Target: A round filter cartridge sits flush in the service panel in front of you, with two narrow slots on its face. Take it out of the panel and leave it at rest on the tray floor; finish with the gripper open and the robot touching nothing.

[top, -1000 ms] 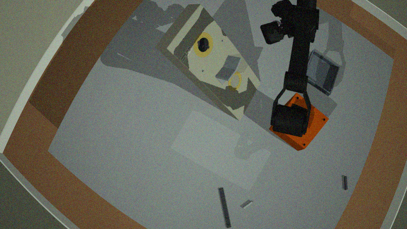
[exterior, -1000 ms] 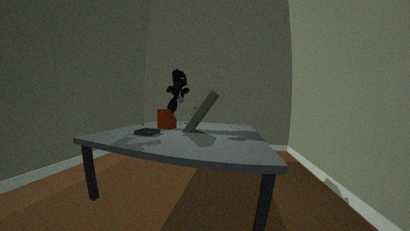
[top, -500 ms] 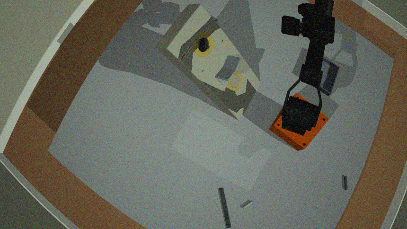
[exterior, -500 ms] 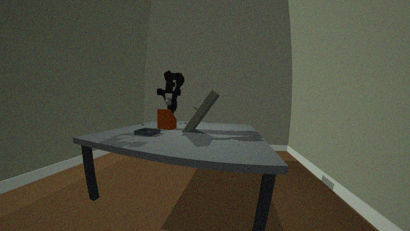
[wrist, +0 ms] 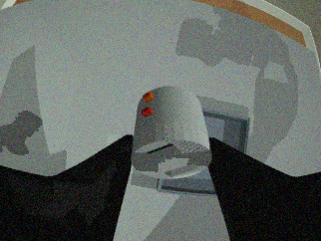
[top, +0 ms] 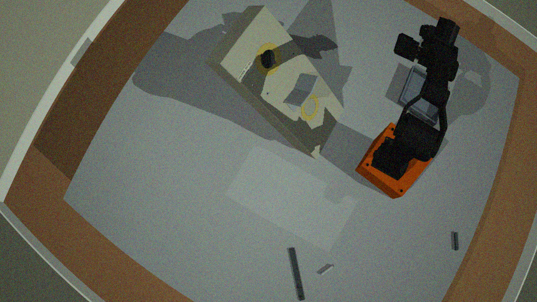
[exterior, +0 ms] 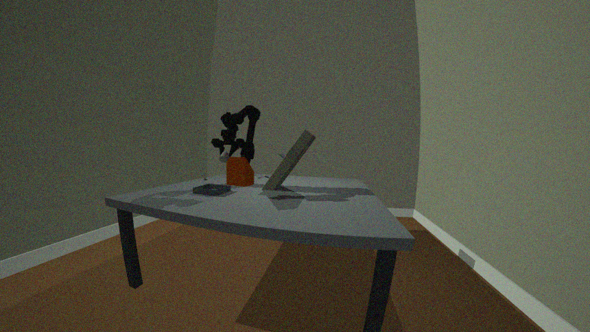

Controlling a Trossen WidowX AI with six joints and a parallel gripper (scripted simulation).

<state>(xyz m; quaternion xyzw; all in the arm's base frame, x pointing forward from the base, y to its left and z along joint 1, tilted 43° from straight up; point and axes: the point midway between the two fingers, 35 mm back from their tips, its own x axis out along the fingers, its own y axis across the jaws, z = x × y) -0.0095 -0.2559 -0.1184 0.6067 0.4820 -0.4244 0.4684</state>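
Now: the tray 19 cm below my gripper tip, 9 cm behind it and 1 cm to the left of it. Also, from my gripper tip: filter cartridge: right at my gripper tip.
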